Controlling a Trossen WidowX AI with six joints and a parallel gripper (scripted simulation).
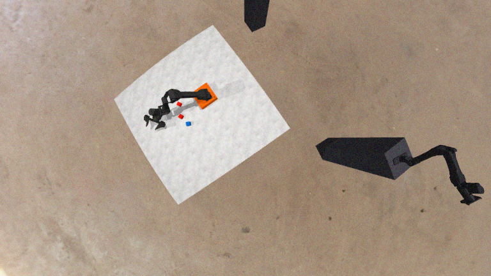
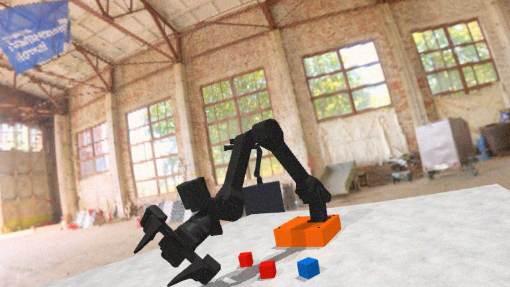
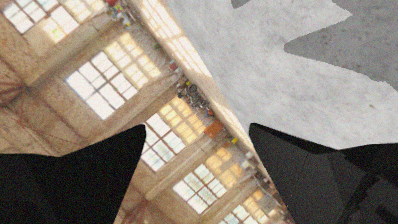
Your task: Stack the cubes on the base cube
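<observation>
Now: the blue base cube 300 mm behind my gripper tip, 120 mm to the left of it and 100 mm below it.
</observation>
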